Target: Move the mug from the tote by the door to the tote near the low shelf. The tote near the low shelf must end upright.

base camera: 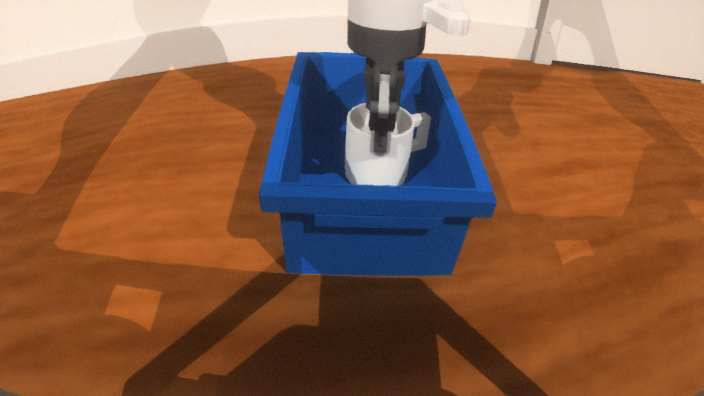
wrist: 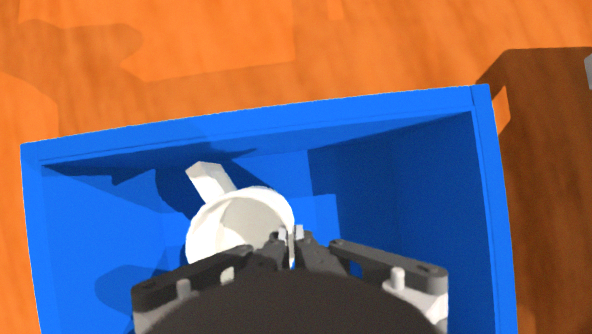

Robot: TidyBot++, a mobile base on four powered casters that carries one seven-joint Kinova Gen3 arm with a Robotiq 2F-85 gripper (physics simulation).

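Frame: origin at the arm's base, x ahead, y left, z up, level; metres.
Where they show: gripper, fingertip midpoint: (base camera: 379,149) (wrist: 291,236).
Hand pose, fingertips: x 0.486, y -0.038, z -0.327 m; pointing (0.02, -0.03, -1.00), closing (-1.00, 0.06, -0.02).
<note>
Each offset is from my fingertips to the top centre of the thing. "spot": to the spot under its first point.
The white mug {spot: 0.005 m ahead, 0.021 m left, 0.023 m down} (base camera: 359,162) (wrist: 255,215) is upright inside the blue tote {0.014 m ahead, 0.009 m left, 0.051 m up} (base camera: 377,201) (wrist: 250,119), its handle to the right in the base view and to the upper left in the wrist view. My gripper (base camera: 381,142) (wrist: 291,236) points down into the tote and is shut on the mug's wall, one fingertip inside the mug and one outside. The mug's base is partly hidden behind the tote's front wall, so I cannot tell whether it touches the tote's floor. The tote stands upright on the wooden floor. The tote near the low shelf does not show.
A white wall with a skirting board (base camera: 260,30) runs behind the tote. A pale door-like panel (base camera: 645,37) with a dark gap below it is at the upper right of the base view. A grey part (wrist: 588,71) shows at the right edge of the wrist view.
</note>
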